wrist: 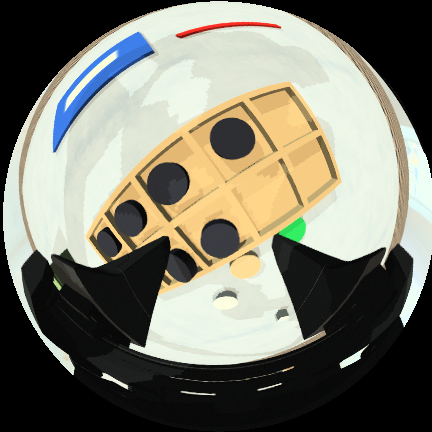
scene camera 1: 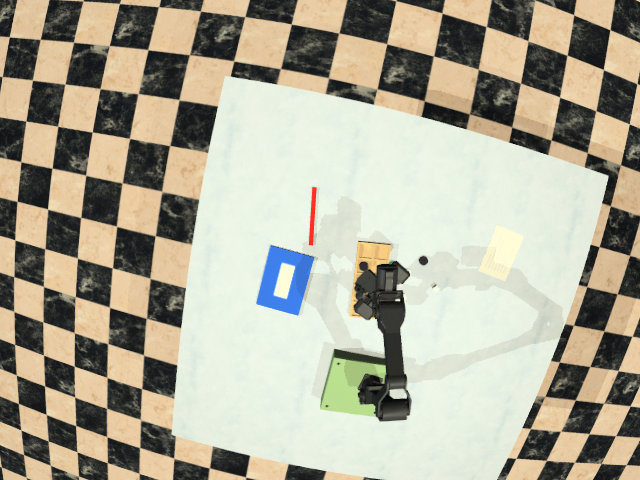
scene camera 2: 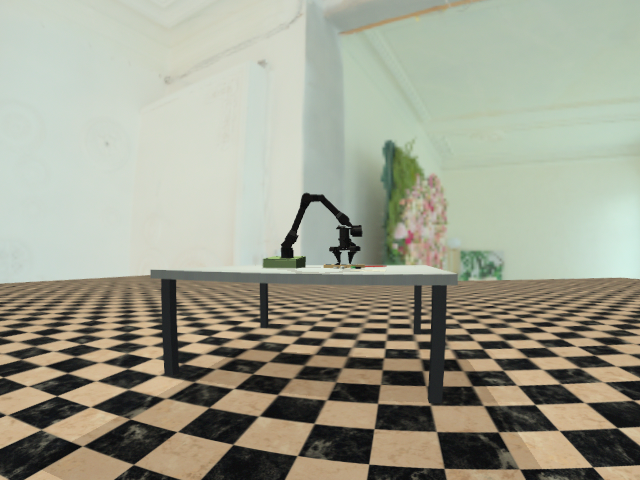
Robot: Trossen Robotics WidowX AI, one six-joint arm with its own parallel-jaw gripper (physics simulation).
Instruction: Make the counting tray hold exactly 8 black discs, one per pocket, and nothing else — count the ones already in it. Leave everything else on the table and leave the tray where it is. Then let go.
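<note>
The wooden counting tray (scene camera 1: 366,251) (wrist: 266,195) has two rows of pockets. In the wrist view the far row holds black discs in its pockets except the rightmost, which is empty; one disc (wrist: 232,138) lies beside that empty pocket. In the near row, black discs (wrist: 220,238) (wrist: 181,265) lie in two neighbouring pockets, and the two rightmost pockets are empty. A finger hides the near row's left end. My gripper (scene camera 2: 344,263) (wrist: 221,241) is open just above the tray, its fingertips apart on either side of the nearer disc. A loose black disc (scene camera 1: 423,260) lies right of the tray.
A green disc (wrist: 293,229), a tan disc (wrist: 245,265), a white disc (wrist: 225,300) and a small grey-white piece (wrist: 282,314) (scene camera 1: 434,286) lie beside the tray. A blue panel (scene camera 1: 266,289) (wrist: 135,47), red bar (scene camera 1: 312,215) (wrist: 230,26), cream sheet (scene camera 1: 501,253) and green base box (scene camera 1: 341,384) stand around.
</note>
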